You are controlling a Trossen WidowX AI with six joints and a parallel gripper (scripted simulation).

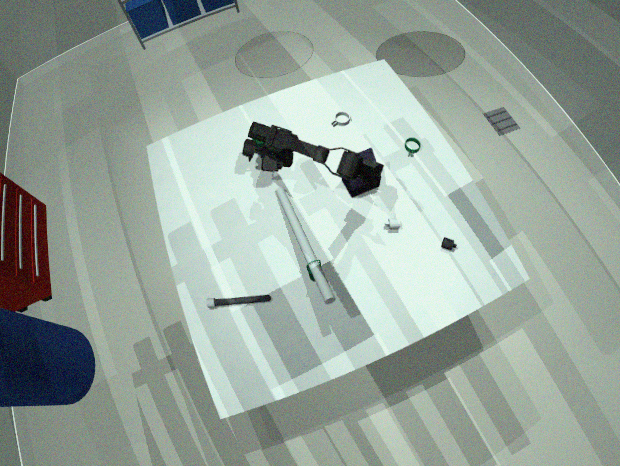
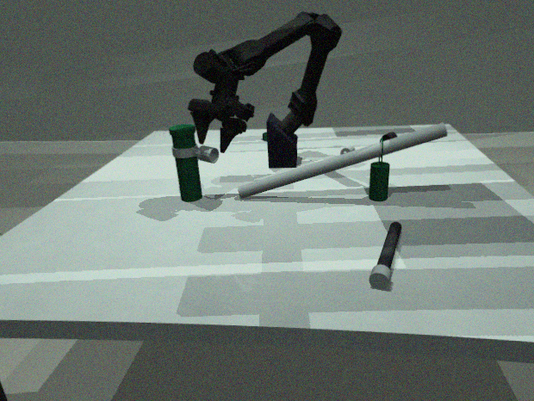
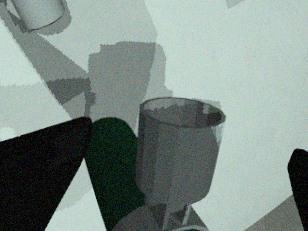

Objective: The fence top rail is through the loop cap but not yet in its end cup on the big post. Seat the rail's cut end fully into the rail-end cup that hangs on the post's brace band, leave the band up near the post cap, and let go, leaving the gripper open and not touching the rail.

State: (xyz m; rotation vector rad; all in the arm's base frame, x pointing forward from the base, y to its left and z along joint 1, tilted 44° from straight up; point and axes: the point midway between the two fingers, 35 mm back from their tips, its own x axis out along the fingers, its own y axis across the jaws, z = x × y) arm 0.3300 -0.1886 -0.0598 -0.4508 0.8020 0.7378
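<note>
Right now my gripper tip is 20 mm past the grey brace band, 50 mm to the left of it and 10 mm above it. The rest, counted from my gripper tip: short green post 10 mm behind, 440 mm to the left, 50 mm below; then black piece 510 mm behind, 580 mm to the left, 140 mm below.
</note>
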